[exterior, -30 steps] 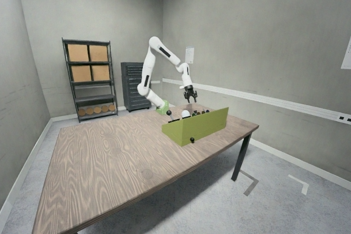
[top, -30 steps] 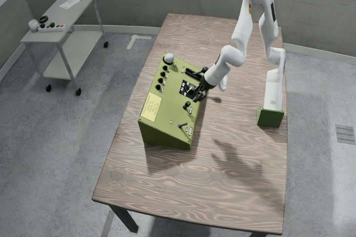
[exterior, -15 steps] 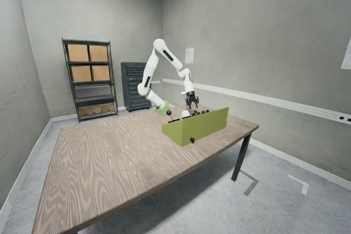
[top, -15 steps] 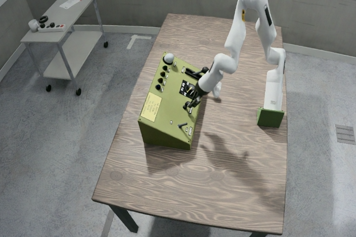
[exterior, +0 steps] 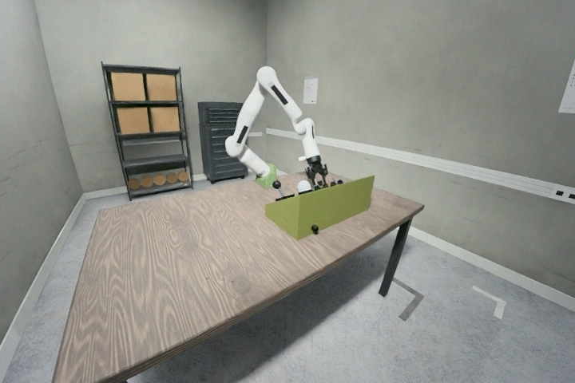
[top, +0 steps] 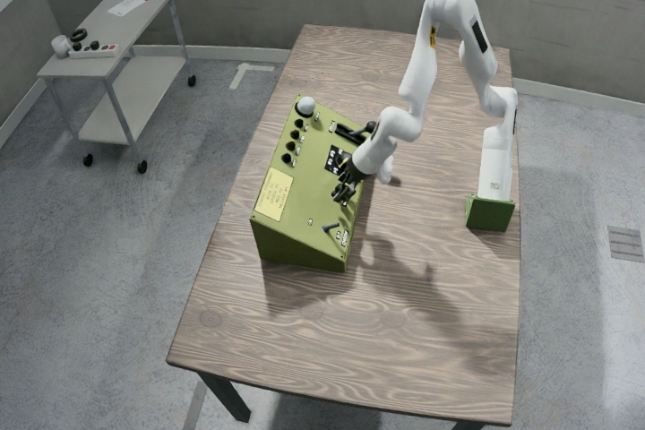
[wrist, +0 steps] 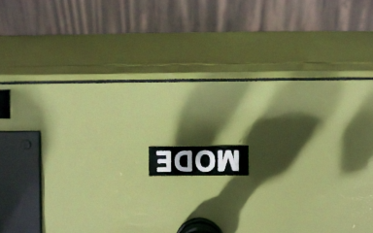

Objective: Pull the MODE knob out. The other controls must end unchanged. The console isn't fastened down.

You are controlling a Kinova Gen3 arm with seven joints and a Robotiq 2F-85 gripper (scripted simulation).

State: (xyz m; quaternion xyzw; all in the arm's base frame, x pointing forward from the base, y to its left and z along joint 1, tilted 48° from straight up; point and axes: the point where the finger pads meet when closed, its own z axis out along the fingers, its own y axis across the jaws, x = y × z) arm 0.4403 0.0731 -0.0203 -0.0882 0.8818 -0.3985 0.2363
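Now: hand 2 cm above the black mode knob and 1 cm short of it. The rest, counted from my hand: rotary selector: 11 cm to the right, 2 cm below, 1 cm ahead; ball-topped slider lever: 24 cm to the right, 2 cm behind, 1 cm below; toggle: 12 cm to the left, 2 cm below, 1 cm ahead.
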